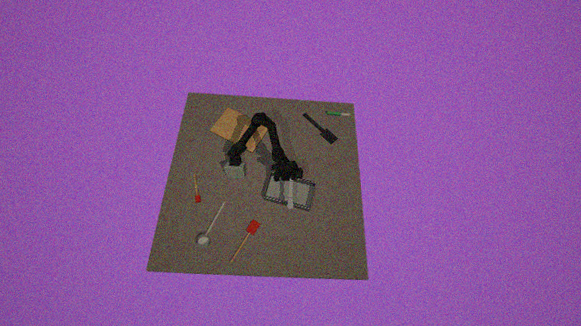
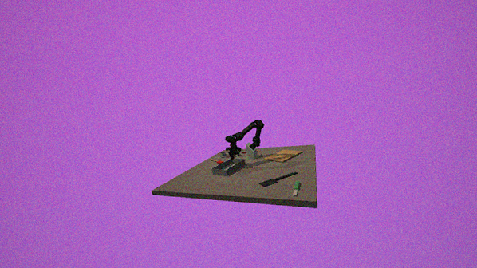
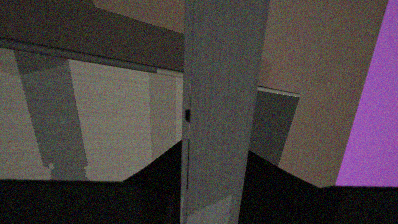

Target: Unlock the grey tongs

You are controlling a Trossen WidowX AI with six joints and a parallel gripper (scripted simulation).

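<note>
Right now the yellow lock piece is 3 cm to the left of my gripper tip, 3 cm above it and 2 cm behind it. From my gripper tip the other things lie so: red spatula (36 cm to the right, 26 cm behind, 10 cm below); then roasting tin (7 cm below, 5 cm to the right, 2 cm behind); then black spatula (46 cm to the left, 19 cm ahead, 10 cm below).
</note>
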